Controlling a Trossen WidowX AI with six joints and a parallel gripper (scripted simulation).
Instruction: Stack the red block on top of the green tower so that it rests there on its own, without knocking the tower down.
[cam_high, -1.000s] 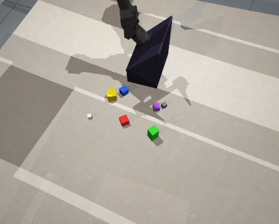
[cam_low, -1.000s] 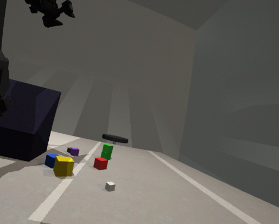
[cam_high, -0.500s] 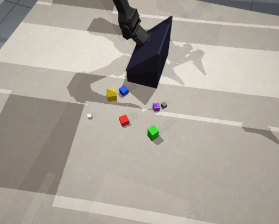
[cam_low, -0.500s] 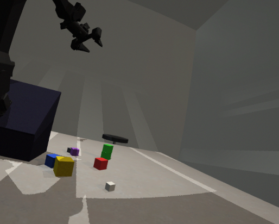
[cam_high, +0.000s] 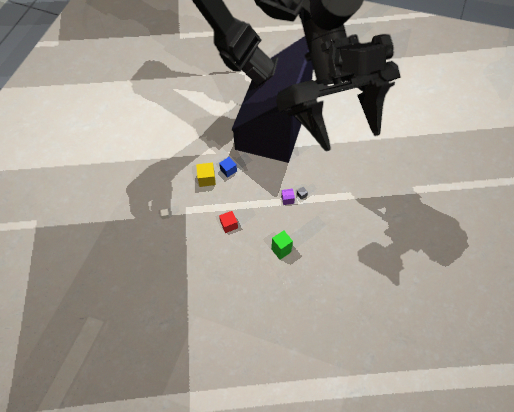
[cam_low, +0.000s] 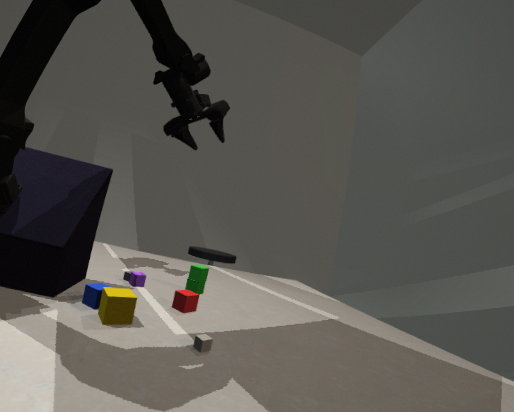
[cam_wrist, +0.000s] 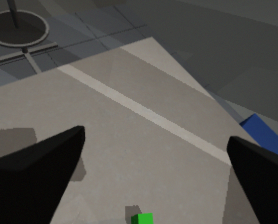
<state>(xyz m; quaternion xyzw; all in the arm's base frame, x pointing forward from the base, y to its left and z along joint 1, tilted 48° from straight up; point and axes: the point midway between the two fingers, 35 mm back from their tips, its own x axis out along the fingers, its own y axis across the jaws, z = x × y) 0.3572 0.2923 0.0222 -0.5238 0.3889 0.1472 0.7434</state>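
Right now the red block is 1 cm behind my gripper tip, 22 cm to the right of it and 36 cm below it. Also, from my gripper tip: purple block: 10 cm behind, 10 cm to the right, 36 cm below; small grey block: 12 cm behind, 7 cm to the right, 36 cm below; blue block: 15 cm behind, 25 cm to the right, 36 cm below.
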